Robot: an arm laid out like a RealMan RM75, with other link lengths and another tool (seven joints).
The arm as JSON. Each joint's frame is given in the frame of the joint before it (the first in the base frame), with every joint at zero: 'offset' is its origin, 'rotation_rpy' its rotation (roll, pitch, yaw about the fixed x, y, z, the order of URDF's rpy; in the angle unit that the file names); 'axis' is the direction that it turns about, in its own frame. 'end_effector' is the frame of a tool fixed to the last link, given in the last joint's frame.
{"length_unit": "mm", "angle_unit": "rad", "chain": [
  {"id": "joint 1", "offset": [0.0, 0.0, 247.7], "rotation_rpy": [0.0, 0.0, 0.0], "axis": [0.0, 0.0, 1.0]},
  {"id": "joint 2", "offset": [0.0, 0.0, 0.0], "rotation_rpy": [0.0, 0.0, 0.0], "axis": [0.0, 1.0, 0.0]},
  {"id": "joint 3", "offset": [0.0, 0.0, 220.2], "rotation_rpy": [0.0, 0.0, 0.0], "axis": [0.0, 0.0, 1.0]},
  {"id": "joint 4", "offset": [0.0, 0.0, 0.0], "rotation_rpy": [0.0, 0.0, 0.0], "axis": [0.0, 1.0, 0.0]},
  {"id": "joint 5", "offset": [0.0, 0.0, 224.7], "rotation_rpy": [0.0, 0.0, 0.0], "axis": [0.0, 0.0, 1.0]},
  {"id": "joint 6", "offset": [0.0, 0.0, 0.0], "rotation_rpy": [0.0, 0.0, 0.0], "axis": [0.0, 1.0, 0.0]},
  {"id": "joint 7", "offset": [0.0, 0.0, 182.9], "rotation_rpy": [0.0, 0.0, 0.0], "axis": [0.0, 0.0, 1.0]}
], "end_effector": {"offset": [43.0, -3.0, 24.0], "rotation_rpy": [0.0, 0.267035, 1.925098]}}
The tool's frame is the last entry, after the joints.
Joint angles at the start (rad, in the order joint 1, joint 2, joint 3, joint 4, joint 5, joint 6, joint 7): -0.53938 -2.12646 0.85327 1.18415 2.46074 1.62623 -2.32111
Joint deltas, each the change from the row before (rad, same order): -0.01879 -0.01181 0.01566 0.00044 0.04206 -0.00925 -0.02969; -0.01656 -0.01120 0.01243 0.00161 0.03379 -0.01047 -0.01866; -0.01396 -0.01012 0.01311 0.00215 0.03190 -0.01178 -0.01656; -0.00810 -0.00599 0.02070 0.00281 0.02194 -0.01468 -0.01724; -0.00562 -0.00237 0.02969 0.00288 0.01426 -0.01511 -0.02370; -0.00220 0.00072 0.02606 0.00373 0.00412 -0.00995 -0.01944; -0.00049 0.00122 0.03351 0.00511 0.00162 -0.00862 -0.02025; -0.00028 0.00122 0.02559 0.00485 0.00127 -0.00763 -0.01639; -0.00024 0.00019 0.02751 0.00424 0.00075 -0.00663 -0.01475; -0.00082 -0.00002 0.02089 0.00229 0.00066 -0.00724 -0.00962
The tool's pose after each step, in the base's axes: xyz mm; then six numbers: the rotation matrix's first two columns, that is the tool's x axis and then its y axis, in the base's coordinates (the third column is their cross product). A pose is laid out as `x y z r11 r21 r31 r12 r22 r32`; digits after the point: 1 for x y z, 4 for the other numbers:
-203.2 394.2 3.9 0.5796 -0.8148 -0.0118 -0.8149 -0.5794 -0.0174
-200.8 396.7 -1.4 0.5810 -0.8136 -0.0223 -0.8137 -0.5813 0.0074
-198.9 399.1 -6.0 0.5807 -0.8133 -0.0355 -0.8128 -0.5817 0.0310
-197.2 401.4 -9.8 0.5782 -0.8144 -0.0497 -0.8128 -0.5803 0.0514
-194.8 403.6 -13.7 0.5759 -0.8151 -0.0625 -0.8121 -0.5792 0.0706
-192.3 405.0 -16.2 0.5731 -0.8165 -0.0703 -0.8123 -0.5773 0.0827
-189.0 405.5 -19.8 0.5674 -0.8200 -0.0752 -0.8141 -0.5723 0.0982
-186.4 406.2 -22.2 0.5628 -0.8227 -0.0806 -0.8154 -0.5685 0.1089
-183.4 406.1 -25.6 0.5564 -0.8268 -0.0828 -0.8178 -0.5625 0.1213
-180.9 406.4 -28.4 0.5497 -0.8310 -0.0853 -0.8208 -0.5562 0.1302

